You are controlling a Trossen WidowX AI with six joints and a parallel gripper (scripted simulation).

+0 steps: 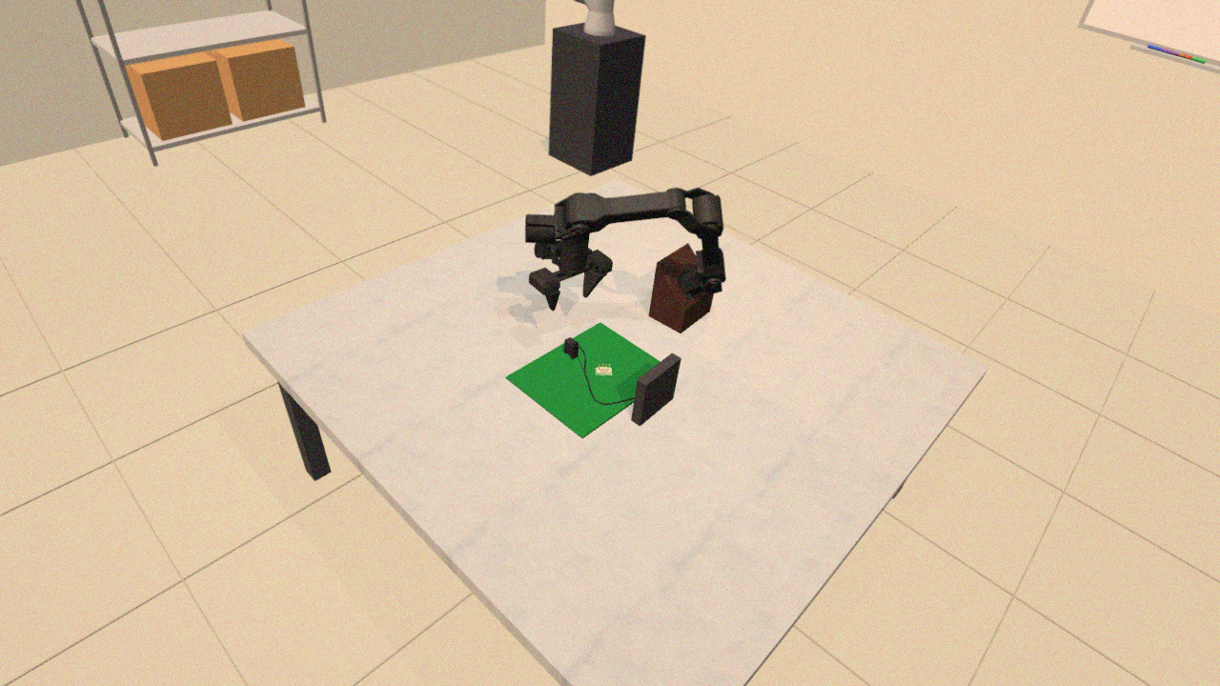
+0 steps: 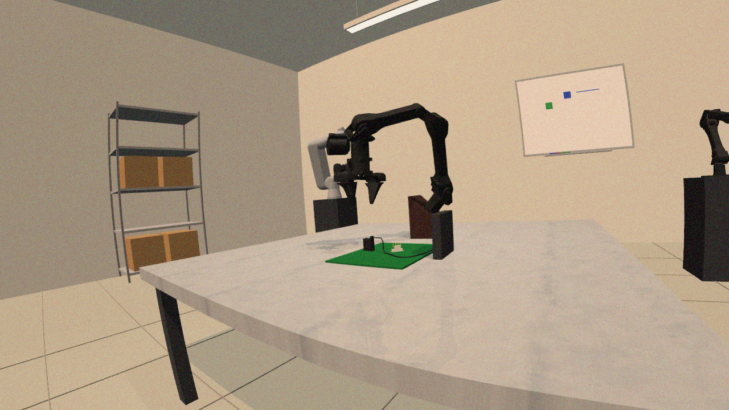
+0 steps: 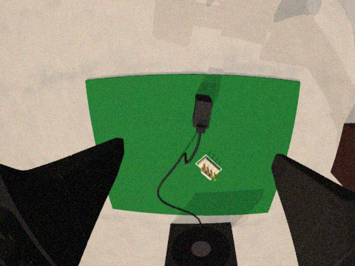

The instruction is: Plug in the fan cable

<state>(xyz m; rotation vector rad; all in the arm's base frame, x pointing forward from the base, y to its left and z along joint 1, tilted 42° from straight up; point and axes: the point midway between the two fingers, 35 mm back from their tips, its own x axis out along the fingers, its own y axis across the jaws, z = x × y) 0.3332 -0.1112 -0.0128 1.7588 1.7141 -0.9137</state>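
My gripper tip is 10 mm past the black plug, 10 mm to the right of it and 130 mm above it. The rest, counted from my gripper tip: four-pin fan header (20 mm behind, 100 mm to the left, 150 mm below); green board (90 mm to the left, 160 mm below); dark fan (20 mm behind, 250 mm to the left, 90 mm below).
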